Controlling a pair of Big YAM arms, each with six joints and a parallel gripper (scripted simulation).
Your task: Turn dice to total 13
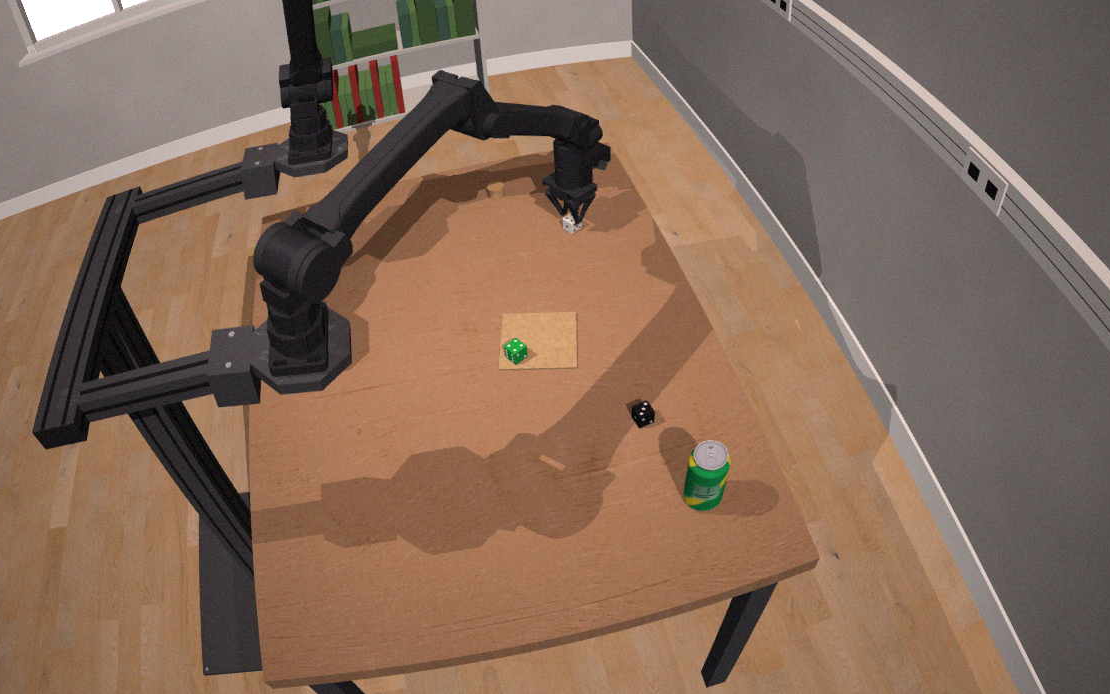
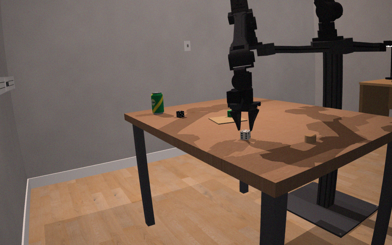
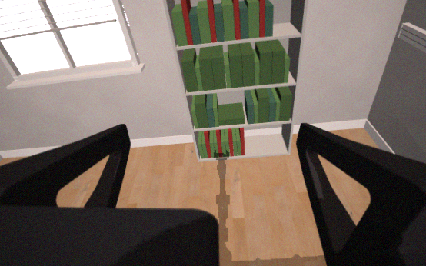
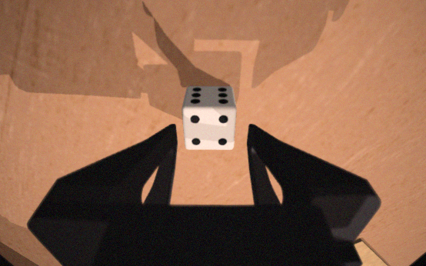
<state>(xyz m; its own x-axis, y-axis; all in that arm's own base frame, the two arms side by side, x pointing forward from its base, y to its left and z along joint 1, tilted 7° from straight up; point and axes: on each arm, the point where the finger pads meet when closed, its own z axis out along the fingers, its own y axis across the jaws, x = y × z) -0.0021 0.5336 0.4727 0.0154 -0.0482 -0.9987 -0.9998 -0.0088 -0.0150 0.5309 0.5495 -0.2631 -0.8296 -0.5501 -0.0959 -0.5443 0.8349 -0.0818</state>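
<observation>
Now: right hand 14 cm past the mat, 30 cm to the left of it and 4 cm above it. From my right hand the other things lie so: green die 19 cm behind, 33 cm to the right, 2 cm below; then small wooden cylinder 14 cm behind, 18 cm to the left, 3 cm below.
</observation>
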